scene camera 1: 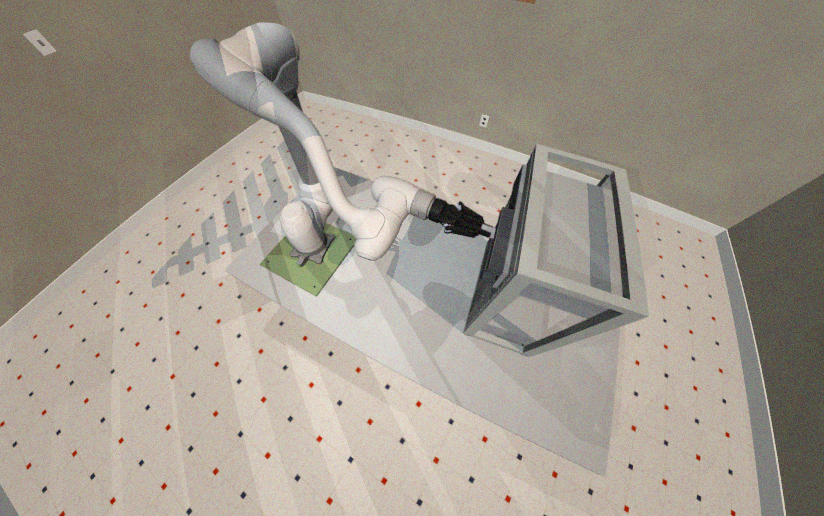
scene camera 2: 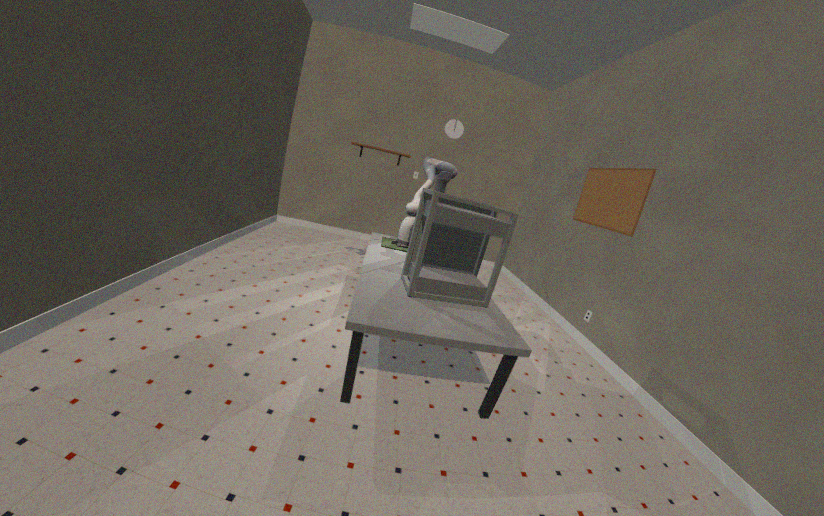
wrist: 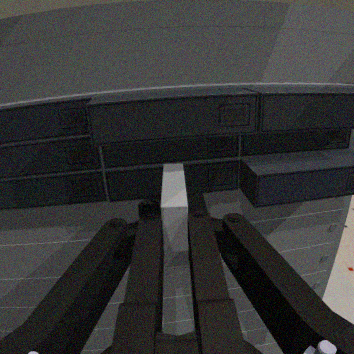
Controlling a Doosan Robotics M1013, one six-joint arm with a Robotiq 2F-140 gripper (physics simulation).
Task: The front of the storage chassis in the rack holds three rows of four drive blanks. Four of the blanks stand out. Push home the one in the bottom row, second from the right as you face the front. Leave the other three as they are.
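Frame: origin at the arm's base, x ahead, y left, z up, level; millimetres.
Where they show: gripper, fingertip midpoint: [wrist: 173,181]; arm's base, origin of the base link: [scene camera 1: 313,245] [scene camera 2: 404,245].
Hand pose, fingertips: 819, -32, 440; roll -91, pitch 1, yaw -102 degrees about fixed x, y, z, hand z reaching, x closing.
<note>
Each offset is from my fingertips to the top centre of the thing, as dx, dy, dz. Level surfaces: height alone.
In the wrist view the bottom-row blank second from the right [wrist: 130,186] looks level with the chassis front, its face partly hidden by a pale bar [wrist: 174,186]. The bottom-right blank {+18, -113, +13} [wrist: 305,185], the top-row blank second from the right [wrist: 160,120] and the top-right blank {+18, -113, +70} [wrist: 305,112] stand out. My gripper [wrist: 173,181] [scene camera 1: 488,230] is shut, with the pale bar showing between and beyond its fingertips. The bar's end is at or close to the bottom-row blank; contact cannot be told. The chassis {+164, +39, +138} [wrist: 150,55] sits in the rack [scene camera 1: 532,209] [scene camera 2: 468,220].
The grey rack frame stands on the table {dz -450} [scene camera 1: 364,328] [scene camera 2: 389,309], with its uprights and beams around the chassis. The arm's base stands on a green plate [scene camera 1: 291,274] on the same table. Walls rise behind the arm and rack.
</note>
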